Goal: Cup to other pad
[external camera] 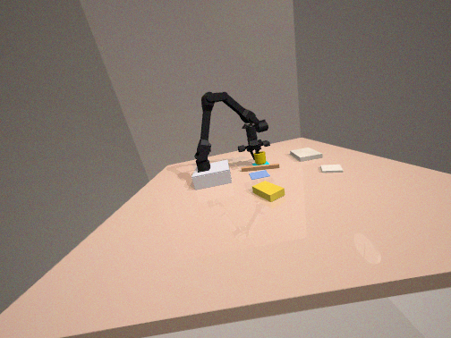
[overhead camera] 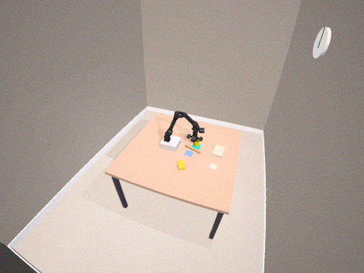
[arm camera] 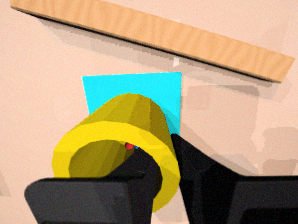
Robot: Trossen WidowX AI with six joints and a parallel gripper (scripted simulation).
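Right now the yellow cup is 20 mm ahead of my gripper tip. Also, from my gripper tip: wooden bar 80 mm to the right, 40 mm below, 10 mm ahead; light blue pad 160 mm to the right, 50 mm below, 10 mm behind.
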